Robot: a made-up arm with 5 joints. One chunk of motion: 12 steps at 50 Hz.
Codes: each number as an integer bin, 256 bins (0 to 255) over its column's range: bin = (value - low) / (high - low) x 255, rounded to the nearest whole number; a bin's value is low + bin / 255 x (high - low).
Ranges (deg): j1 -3..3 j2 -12..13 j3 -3..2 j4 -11..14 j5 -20..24
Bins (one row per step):
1: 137 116 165 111 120
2: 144 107 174 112 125
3: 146 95 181 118 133
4: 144 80 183 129 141
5: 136 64 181 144 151
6: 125 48 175 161 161
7: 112 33 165 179 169
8: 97 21 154 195 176
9: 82 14 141 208 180
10: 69 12 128 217 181
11: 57 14 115 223 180
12: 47 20 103 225 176
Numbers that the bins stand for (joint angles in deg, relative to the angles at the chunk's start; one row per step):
1: 0.22 -0.63 0.24 -0.12 0.71
2: 0.39 -1.51 0.41 -0.02 1.57
3: 0.44 -2.69 0.55 0.57 2.95
4: 0.39 -4.16 0.59 1.65 4.33
5: 0.20 -5.73 0.55 3.12 6.05
6: -0.06 -7.29 0.43 4.78 7.78
7: -0.36 -8.76 0.24 6.55 9.16
8: -0.72 -9.94 0.02 8.12 10.37
9: -1.07 -10.63 -0.24 9.39 11.06
10: -1.38 -10.82 -0.49 10.27 11.23
11: -1.66 -10.63 -0.75 10.86 11.06
12: -1.89 -10.04 -0.98 11.06 10.37

